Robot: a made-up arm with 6 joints.
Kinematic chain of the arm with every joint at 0, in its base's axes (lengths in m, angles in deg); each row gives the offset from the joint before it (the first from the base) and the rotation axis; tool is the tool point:
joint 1: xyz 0 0 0.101 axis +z
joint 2: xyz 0 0.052 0 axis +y
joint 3: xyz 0 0 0.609 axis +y
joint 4: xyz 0 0 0.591 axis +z
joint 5: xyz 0 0 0 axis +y
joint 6: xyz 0 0 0.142 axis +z
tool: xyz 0 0 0
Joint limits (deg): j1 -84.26..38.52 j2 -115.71..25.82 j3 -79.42..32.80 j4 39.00..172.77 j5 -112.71..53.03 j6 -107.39..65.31
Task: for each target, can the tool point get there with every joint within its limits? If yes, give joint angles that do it. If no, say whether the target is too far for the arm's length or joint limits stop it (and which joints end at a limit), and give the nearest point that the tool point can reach.
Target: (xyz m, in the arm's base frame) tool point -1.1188 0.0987 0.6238
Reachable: yes | joints -9.05 -56.35 -14.48 78.59 -69.70 -7.09
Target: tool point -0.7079 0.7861 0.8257
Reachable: yes | joints -47.94 -38.43 -30.53 75.91 -21.71 0.33
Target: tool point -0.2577 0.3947 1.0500
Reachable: yes | joints -67.46 4.32 -62.41 98.57 -81.13 -43.33
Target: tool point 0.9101 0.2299 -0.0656
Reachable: no: joint limits stop it (at a limit: joint 2, joint 3, joint 4) | nearest point 0.7686 0.1942 0.8177 | short by 0.895 m
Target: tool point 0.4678 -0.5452 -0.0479
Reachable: no: joint limits stop it (at a limit: joint 2, joint 3, joint 4, joint 5) | nearest point 0.5154 -0.6007 0.8175 | short by 0.868 m
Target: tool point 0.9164 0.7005 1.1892
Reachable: no: too far | nearest point 0.7094 0.5422 1.0307 | short by 0.305 m
